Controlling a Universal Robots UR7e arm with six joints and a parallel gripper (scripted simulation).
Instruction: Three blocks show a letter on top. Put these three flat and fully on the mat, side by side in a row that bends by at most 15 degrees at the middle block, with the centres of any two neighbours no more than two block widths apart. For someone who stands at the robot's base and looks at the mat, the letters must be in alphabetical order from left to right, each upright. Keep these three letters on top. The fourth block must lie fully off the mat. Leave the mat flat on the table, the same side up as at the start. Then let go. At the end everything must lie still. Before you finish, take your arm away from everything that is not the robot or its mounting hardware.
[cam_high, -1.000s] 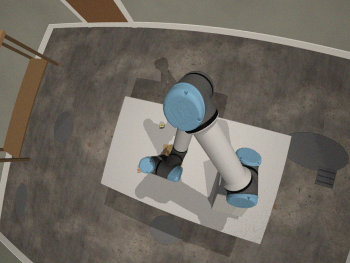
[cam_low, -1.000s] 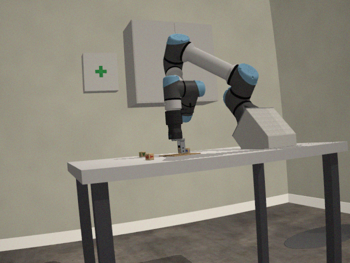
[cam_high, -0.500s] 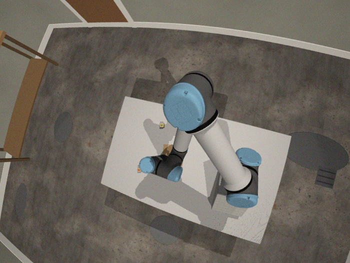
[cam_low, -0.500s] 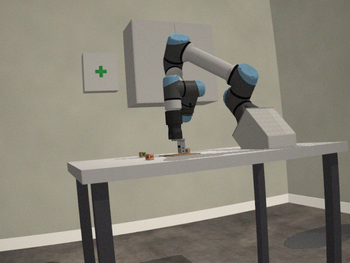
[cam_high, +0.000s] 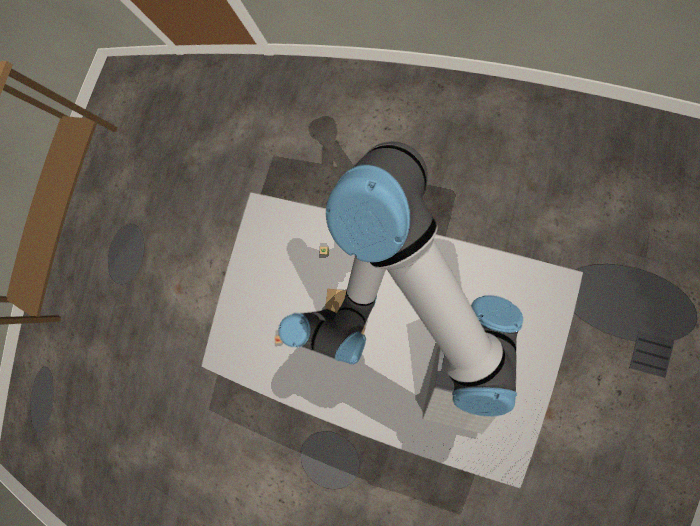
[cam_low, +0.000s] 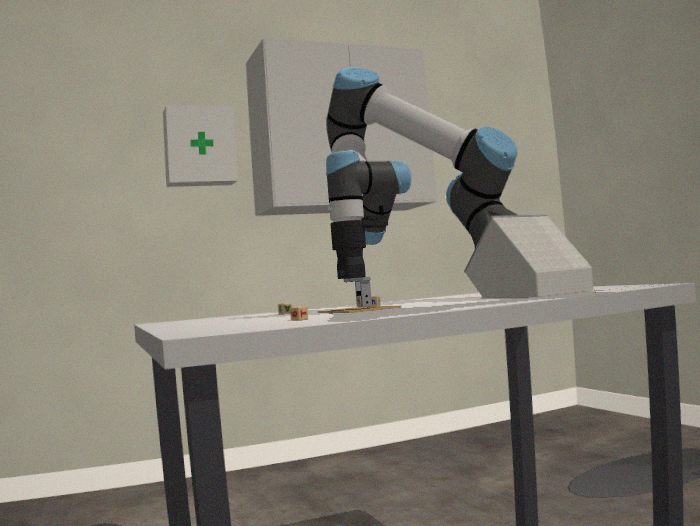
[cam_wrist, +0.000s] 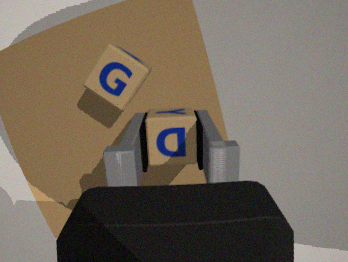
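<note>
The tan mat lies 40 mm to the right of my hand, 20 mm below it and 10 mm behind it. The rest, counted from my hand: red-marked block 210 mm ahead, 90 mm to the left, 10 mm below.
</note>
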